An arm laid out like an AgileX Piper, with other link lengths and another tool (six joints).
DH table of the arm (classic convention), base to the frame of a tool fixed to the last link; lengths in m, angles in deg. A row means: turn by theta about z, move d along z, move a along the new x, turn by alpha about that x. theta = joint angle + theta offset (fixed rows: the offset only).
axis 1: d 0.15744; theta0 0; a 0; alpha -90
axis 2: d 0; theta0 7.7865; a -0.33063; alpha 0
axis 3: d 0; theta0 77.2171; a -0.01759; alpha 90
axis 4: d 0.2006; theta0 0; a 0; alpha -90
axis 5: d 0; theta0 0; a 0; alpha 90
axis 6: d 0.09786; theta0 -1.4; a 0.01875; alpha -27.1
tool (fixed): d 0.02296; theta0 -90; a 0; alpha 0
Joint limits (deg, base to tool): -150..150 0..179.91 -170..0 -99.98..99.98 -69.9..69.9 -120..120
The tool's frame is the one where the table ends.
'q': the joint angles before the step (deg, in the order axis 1, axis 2, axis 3, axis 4, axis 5, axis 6). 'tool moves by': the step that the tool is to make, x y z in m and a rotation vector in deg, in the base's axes. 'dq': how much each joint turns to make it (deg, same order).
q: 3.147 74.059 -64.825 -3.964 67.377 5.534
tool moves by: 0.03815 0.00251 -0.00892 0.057 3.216 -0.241
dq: 0.000 7.833 -4.609 0.167 -0.001 0.234
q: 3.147 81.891 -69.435 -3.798 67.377 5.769
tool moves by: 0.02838 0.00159 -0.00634 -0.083 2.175 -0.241
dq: 0.000 5.760 -4.497 0.000 0.928 0.186
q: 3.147 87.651 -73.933 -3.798 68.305 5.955
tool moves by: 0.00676 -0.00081 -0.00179 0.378 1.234 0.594
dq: -0.520 1.628 -1.446 0.740 0.960 -1.317
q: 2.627 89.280 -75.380 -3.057 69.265 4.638
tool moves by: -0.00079 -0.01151 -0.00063 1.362 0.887 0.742
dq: -3.420 0.169 0.000 2.332 0.553 -4.639
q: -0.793 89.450 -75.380 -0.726 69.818 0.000
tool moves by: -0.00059 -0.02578 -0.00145 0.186 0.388 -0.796
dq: -6.134 0.341 0.001 1.244 0.049 -5.640
